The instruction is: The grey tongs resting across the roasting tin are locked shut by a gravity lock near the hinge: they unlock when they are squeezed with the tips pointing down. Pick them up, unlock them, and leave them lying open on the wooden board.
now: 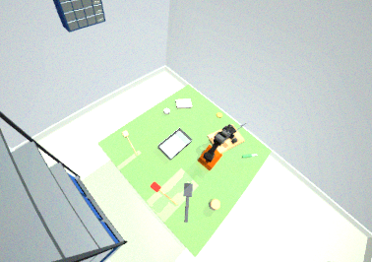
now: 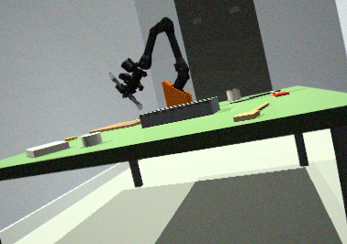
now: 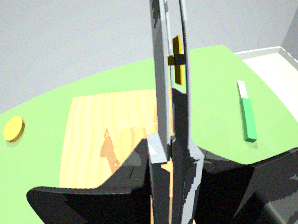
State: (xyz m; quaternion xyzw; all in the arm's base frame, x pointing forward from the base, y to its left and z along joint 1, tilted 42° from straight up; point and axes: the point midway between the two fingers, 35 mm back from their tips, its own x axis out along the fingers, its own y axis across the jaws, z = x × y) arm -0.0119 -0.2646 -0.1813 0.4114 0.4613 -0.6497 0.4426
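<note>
The wooden board is 4 cm ahead of my gripper tip, 3 cm to the right of it and 16 cm below it. Round my gripper tip: yellow disc (28 cm ahead, 22 cm to the right, 16 cm below); roasting tin (36 cm ahead, 44 cm to the left, 14 cm below); white block (67 cm ahead, 1 cm to the right, 15 cm below).
</note>
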